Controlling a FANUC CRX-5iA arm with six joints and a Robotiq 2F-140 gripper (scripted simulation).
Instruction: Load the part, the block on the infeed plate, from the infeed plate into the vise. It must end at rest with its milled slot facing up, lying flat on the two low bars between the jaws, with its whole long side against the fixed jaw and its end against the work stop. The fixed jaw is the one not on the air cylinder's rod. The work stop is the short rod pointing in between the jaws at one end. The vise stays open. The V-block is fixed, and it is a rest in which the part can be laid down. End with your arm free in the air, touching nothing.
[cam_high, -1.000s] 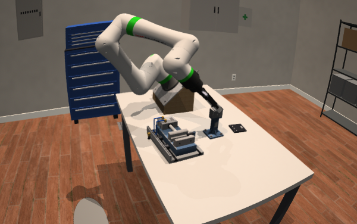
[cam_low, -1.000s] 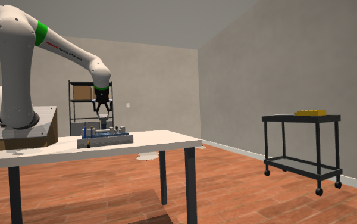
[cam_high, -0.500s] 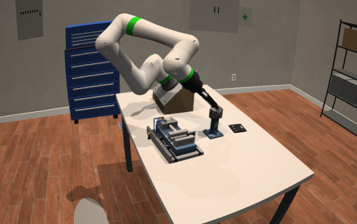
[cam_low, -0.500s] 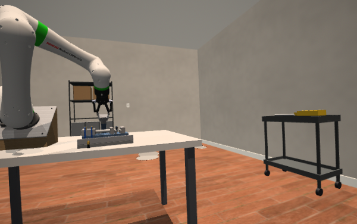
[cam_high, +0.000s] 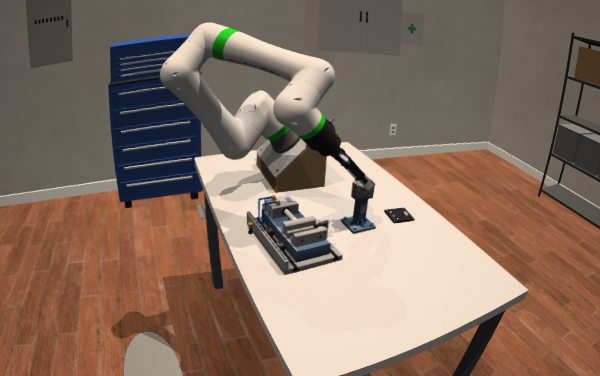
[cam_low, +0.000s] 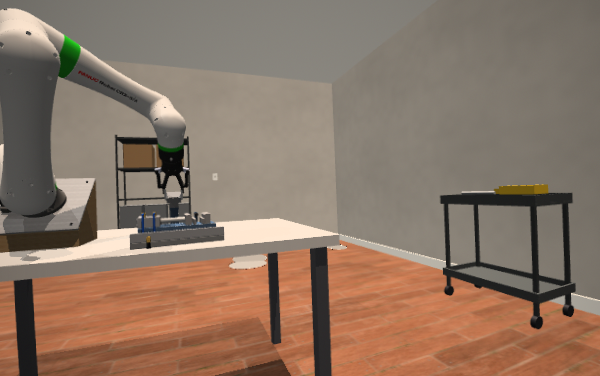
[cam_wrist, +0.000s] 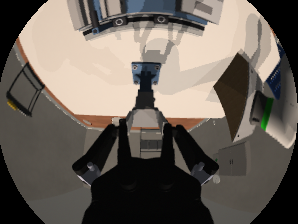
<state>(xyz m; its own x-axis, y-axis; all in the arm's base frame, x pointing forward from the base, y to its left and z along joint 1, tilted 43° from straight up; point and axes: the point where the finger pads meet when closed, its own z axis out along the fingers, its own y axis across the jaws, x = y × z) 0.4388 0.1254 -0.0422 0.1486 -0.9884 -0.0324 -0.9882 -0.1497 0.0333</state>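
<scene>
Now: hand 20 mm to the right of the part and 20 mm above it. From my hand the other things lie so: dark infeed plate: 190 mm to the left, 170 mm below, 20 mm behind.
</scene>
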